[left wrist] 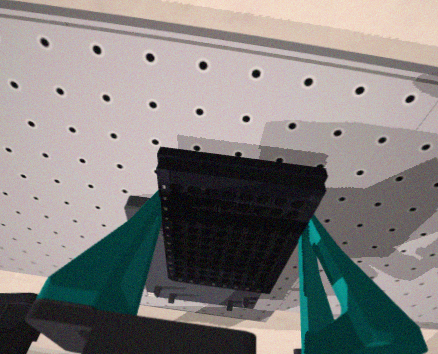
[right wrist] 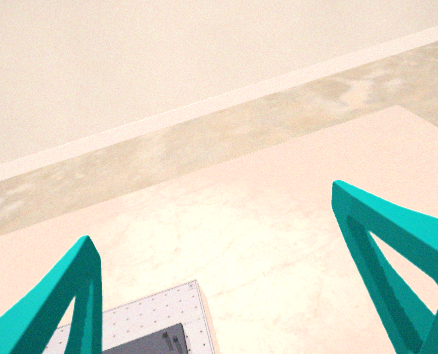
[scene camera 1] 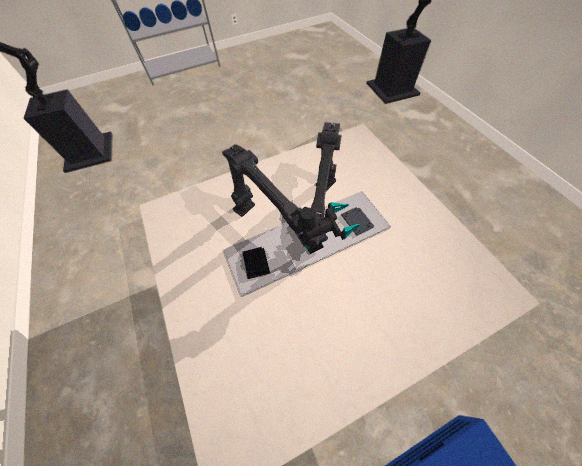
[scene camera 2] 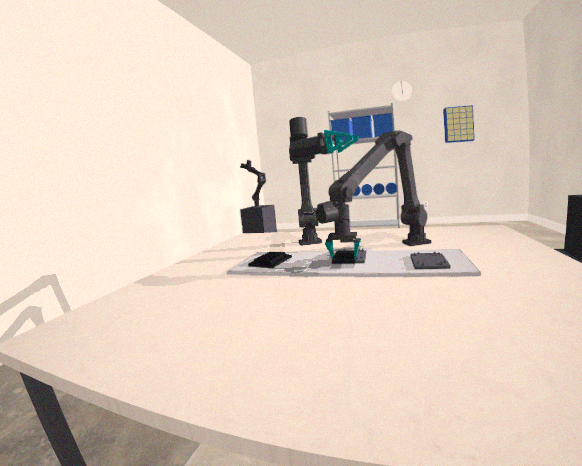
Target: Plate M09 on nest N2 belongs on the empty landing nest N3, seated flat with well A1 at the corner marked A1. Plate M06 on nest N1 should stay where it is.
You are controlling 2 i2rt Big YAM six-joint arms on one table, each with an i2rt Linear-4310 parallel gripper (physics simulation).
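Observation:
My left gripper (scene camera 1: 310, 246) (scene camera 2: 344, 253) (left wrist: 234, 206) is shut on the long sides of black well plate M09 (scene camera 2: 346, 256) (left wrist: 239, 225). It holds the plate a little above grey nest N2 (left wrist: 156, 277) in the middle of the perforated board (scene camera 1: 377, 210) (scene camera 2: 382, 264) (left wrist: 217, 88) (right wrist: 147, 316). In scene camera 1 the arm hides this plate. Black plate M06 (scene camera 1: 256, 262) (scene camera 2: 271, 259) lies on nest N1 at one end of the board. Dark nest N3 (scene camera 1: 358, 220) (scene camera 2: 430, 260) (right wrist: 158, 342) sits bare at the other end. My right gripper (scene camera 1: 353, 214) (scene camera 2: 351, 139) (right wrist: 214, 219) is open and empty, held high.
The board lies on a pale table (scene camera 1: 335, 347) (scene camera 2: 289, 347). A shelf rack (scene camera 1: 211, 42) (scene camera 2: 334, 171) with blue discs stands by the far wall. A black pedestal (scene camera 1: 400, 65) (scene camera 2: 258, 219) carries another arm. A dark block (scene camera 1: 81, 134) and a blue object (scene camera 1: 456, 444) stand on the floor.

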